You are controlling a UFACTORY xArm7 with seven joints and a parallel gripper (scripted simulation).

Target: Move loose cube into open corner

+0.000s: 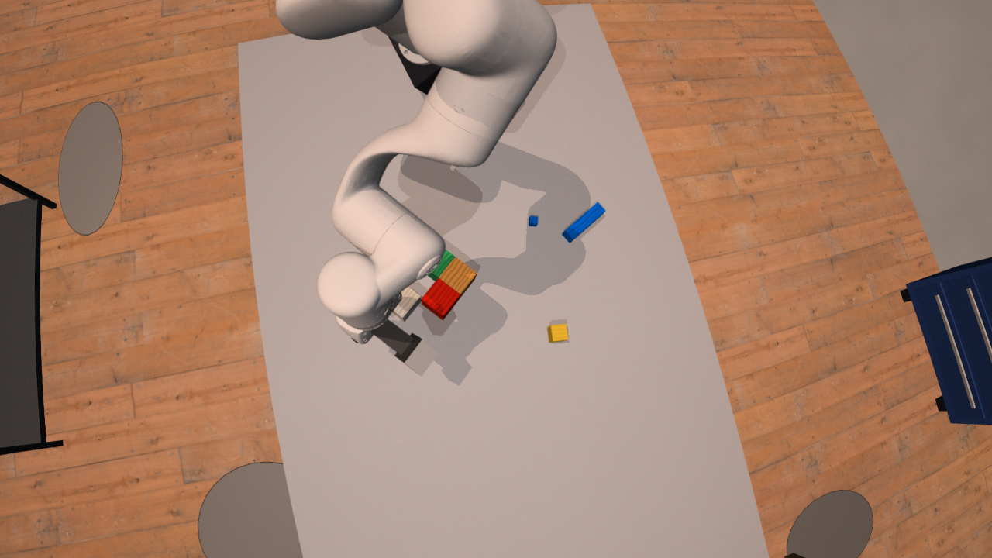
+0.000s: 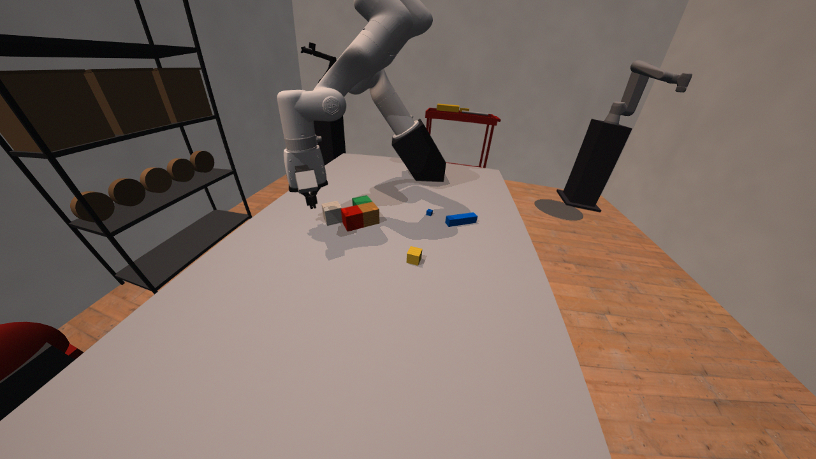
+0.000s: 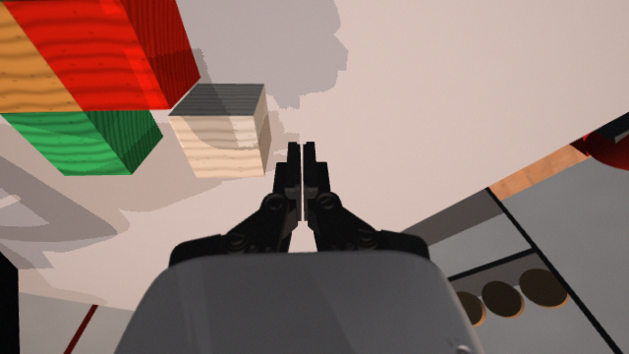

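Now: hand 40 mm past the white cube, 40 mm to the right of it and 50 mm above it. From my hand the other things lie so: red cube (30 mm behind, 110 mm to the left, 50 mm below); orange cube (70 mm behind, 150 mm to the left, 50 mm below); green cube (100 mm behind, 110 mm to the left, 50 mm below).
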